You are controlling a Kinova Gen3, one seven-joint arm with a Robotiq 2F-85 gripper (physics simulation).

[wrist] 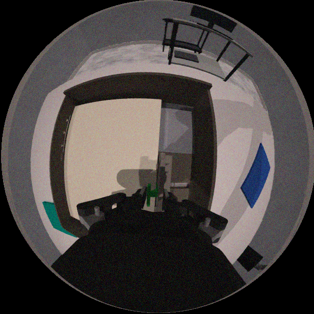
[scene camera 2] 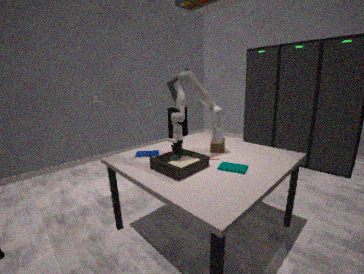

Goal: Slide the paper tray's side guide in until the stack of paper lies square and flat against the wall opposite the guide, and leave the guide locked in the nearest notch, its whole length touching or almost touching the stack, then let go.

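Where they show: gripper, fingertip midpoint: (scene camera 2: 177, 158); arm's base at its link origin: (scene camera 2: 217, 141).
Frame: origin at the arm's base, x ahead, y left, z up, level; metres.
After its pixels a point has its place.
Note:
A dark brown paper tray (scene camera 2: 164, 168) @[z -0.042, x 0.669, y -0.063 m] (wrist: 137, 84) stands on the white table (scene camera 2: 211, 194) @[z -0.094, x 0.710, y 0.325 m]. A cream stack of paper (scene camera 2: 183, 161) @[z -0.051, x 0.475, y -0.044 m] (wrist: 111, 140) lies in it and reaches the wall (wrist: 55, 152) at the left in the wrist view. Its right edge runs straight along the thin side guide (wrist: 160, 163). Bare grey tray floor (wrist: 175, 128) shows beyond the guide. My gripper (scene camera 2: 177, 153) @[z -0.050, x 0.456, y -0.116 m] (wrist: 152, 199) reaches down into the tray at the guide. Its fingers stand narrow on either side of the guide's green tab (wrist: 151, 194) without pinching it.
A blue pad (scene camera 2: 146, 153) @[z -0.086, x 0.429, y -0.504 m] (wrist: 256, 175) lies on the table beside the tray, and a teal pad (scene camera 2: 232, 167) @[z -0.077, x 0.327, y 0.289 m] (wrist: 51, 213) on the other side. The arm's brown base block (scene camera 2: 217, 145) @[z -0.023, x 0.048, y 0.025 m] stands behind the tray. Dark cabinets (scene camera 2: 297, 100) line the far wall.

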